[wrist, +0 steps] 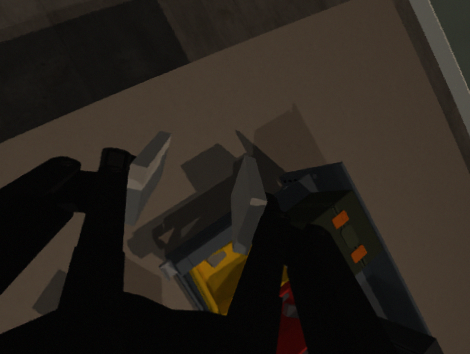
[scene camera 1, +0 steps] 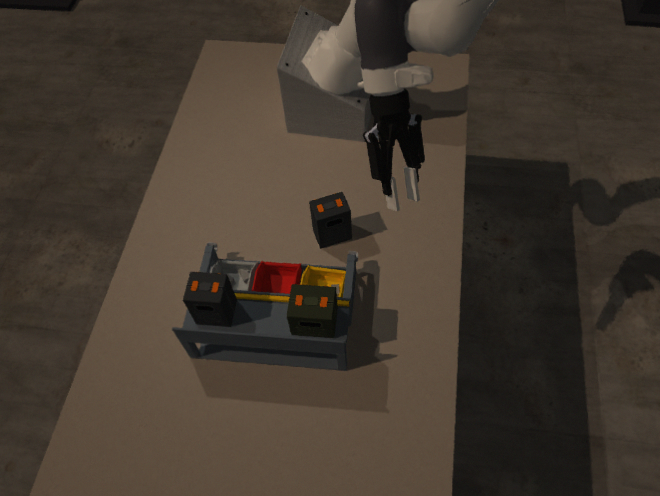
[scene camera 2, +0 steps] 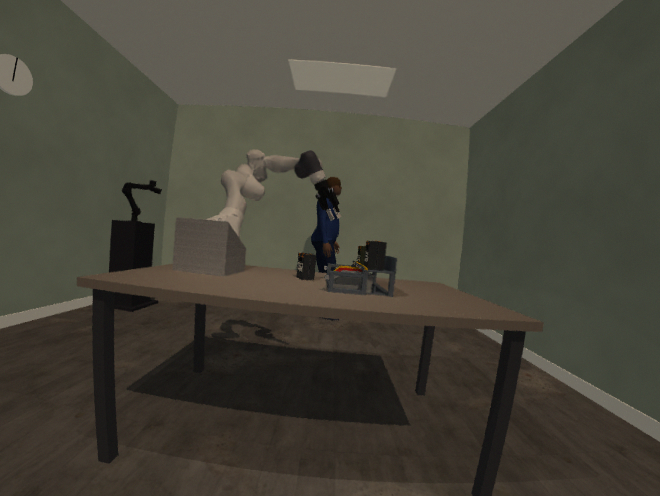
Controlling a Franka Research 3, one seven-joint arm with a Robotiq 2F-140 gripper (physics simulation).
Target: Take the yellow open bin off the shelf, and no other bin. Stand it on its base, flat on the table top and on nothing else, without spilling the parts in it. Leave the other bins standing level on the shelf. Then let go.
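The yellow bin [scene camera 1: 324,277] [wrist: 220,282] sits in the right-hand place of the grey shelf [scene camera 1: 258,317] [scene camera 2: 392,282], with grey parts inside; my right finger covers some of it in the wrist view. The red bin [scene camera 1: 277,278] [wrist: 291,332] sits beside it in the middle, and the light grey bin [scene camera 1: 234,273] is at the left end. My gripper [scene camera 1: 402,194] [scene camera 2: 332,214] [wrist: 202,165] is partly open with nothing between its fingers. It hangs well above the table, off to the shelf's right and toward the robot base, apart from the bins.
A black case [scene camera 1: 331,221] [scene camera 2: 305,266] stands on the table [scene camera 1: 256,432] between the robot base [scene camera 1: 325,109] and the shelf. An olive case [scene camera 1: 313,312] [wrist: 337,235] stands on the shelf's upper deck close behind the yellow bin; another black case [scene camera 1: 209,299] stands at the deck's left.
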